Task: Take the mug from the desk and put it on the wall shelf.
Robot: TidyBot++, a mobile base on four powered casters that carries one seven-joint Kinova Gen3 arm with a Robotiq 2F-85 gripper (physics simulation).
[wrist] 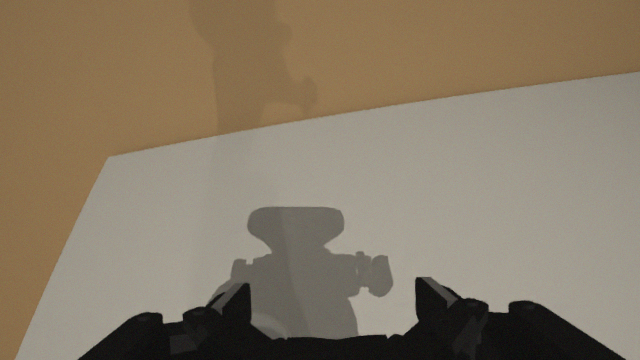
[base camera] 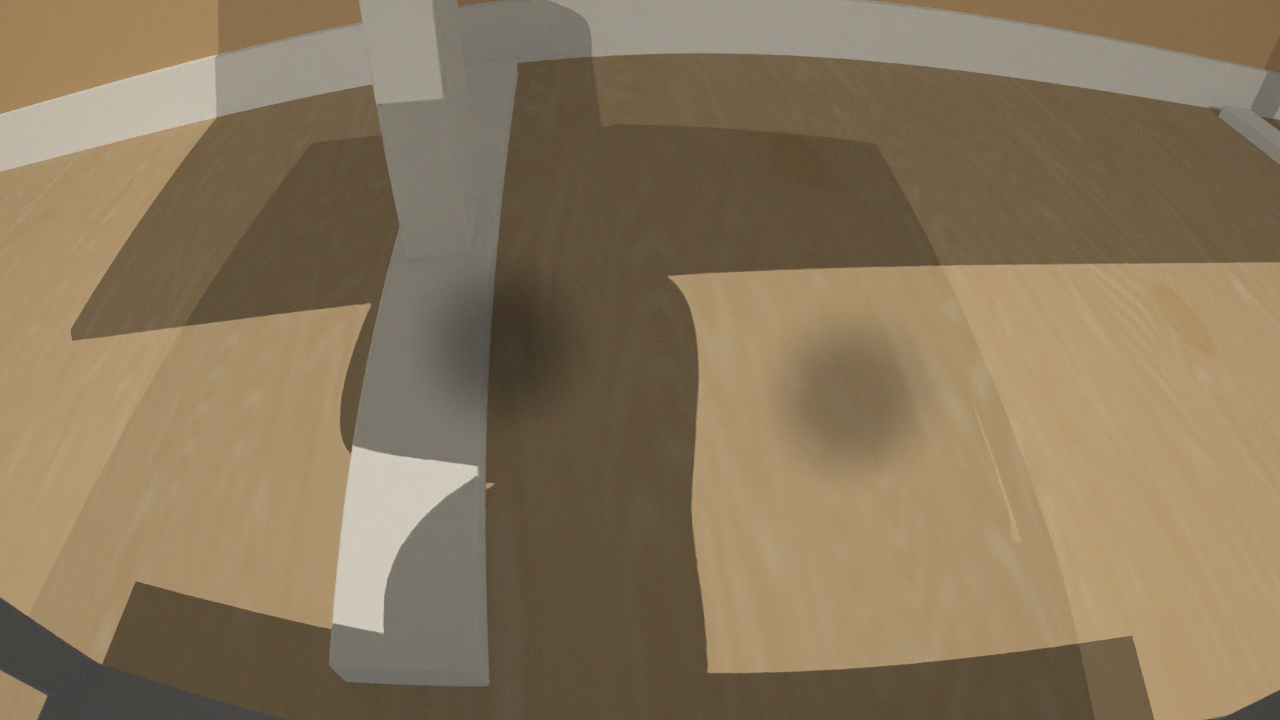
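My gripper (wrist: 333,299) is open, with its black fingers wide apart over the white desk top (wrist: 475,175) in the wrist view. The desk's back edge and left corner show. A small pale curved patch (wrist: 267,325) shows beside the left finger, low in the view; I cannot tell whether it is part of the mug. The rest of that spot is hidden by the gripper body. No mug shows clearly in either view. The wall shelf does not show.
An orange-tan wall (wrist: 100,65) rises behind the desk, with the arm's shadow on it and on the desk top. In the base camera view, a grey-white desk leg (base camera: 416,385) stands left of centre on the wood floor, before a pale baseboard (base camera: 742,31).
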